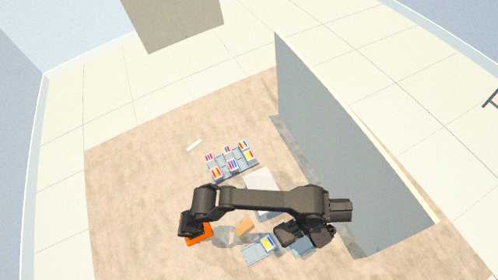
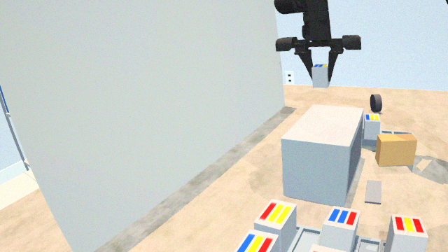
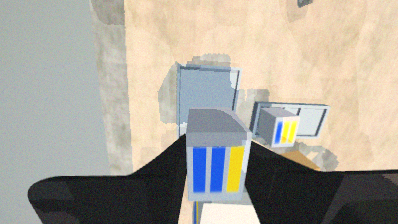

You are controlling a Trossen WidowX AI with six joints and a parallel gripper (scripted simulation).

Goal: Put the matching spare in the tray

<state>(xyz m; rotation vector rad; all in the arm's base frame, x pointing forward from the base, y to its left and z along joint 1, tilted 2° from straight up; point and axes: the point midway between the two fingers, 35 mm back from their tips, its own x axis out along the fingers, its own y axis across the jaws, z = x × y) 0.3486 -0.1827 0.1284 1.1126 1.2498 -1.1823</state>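
The grey tray lies 120 mm below my gripper tip, 10 mm to the left of it and 10 mm behind it. Round my gripper tip: black wheel: 180 mm to the right, 120 mm behind, 100 mm below; grey wall panel: 180 mm to the left, 180 mm ahead, 100 mm above; tan box: 170 mm behind, 110 mm to the left, 100 mm below.
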